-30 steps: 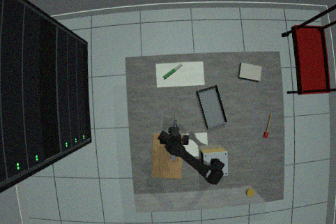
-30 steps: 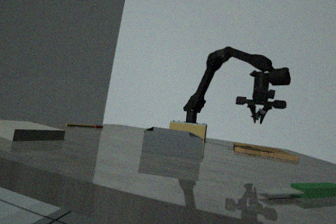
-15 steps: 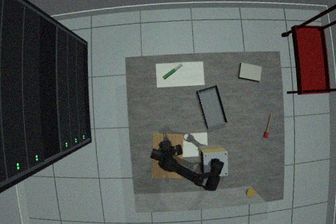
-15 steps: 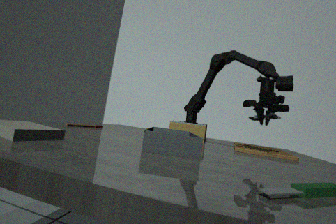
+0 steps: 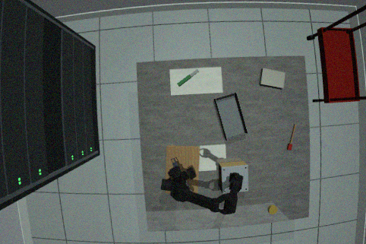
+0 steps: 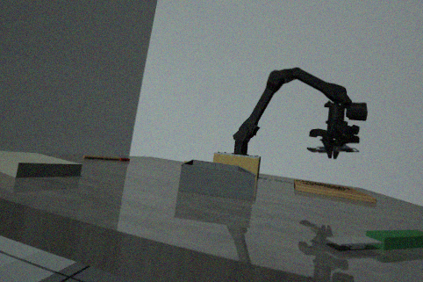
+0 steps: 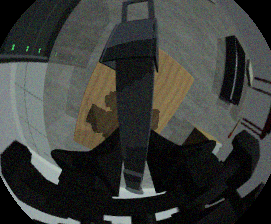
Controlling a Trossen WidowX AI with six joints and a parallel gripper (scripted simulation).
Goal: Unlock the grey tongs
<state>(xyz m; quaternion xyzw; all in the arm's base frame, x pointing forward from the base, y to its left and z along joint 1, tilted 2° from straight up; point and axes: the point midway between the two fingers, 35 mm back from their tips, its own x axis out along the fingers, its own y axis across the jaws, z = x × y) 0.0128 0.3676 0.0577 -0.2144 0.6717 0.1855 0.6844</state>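
Now: the wooden board 120 mm below my gripper tip, 30 mm behind it and 10 mm to the right of it. The rest, counted from my gripper tip: pale block: 710 mm ahead, 610 mm to the right, 110 mm below; roasting tin: 400 mm ahead, 320 mm to the right, 100 mm below.
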